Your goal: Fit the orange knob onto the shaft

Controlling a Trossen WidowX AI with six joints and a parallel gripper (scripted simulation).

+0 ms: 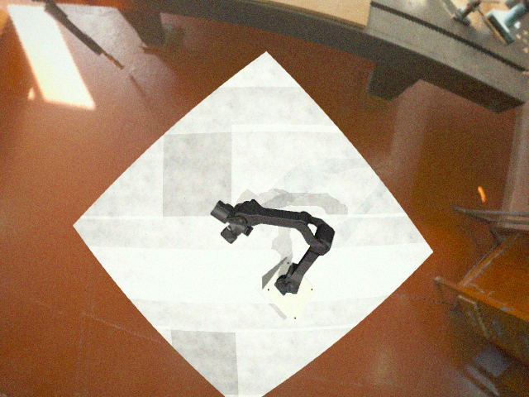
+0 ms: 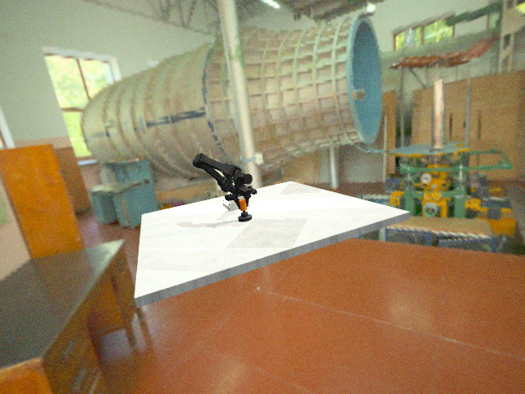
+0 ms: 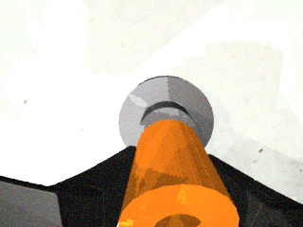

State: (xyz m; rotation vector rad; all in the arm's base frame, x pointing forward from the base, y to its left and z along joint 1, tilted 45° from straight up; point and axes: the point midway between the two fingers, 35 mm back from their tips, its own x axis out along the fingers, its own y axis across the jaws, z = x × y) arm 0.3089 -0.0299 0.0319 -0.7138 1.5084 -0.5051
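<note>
Now: the orange knob 2 cm above my gripper tip. The rest, counted from my gripper tip: pedestal 4 cm below.
</note>
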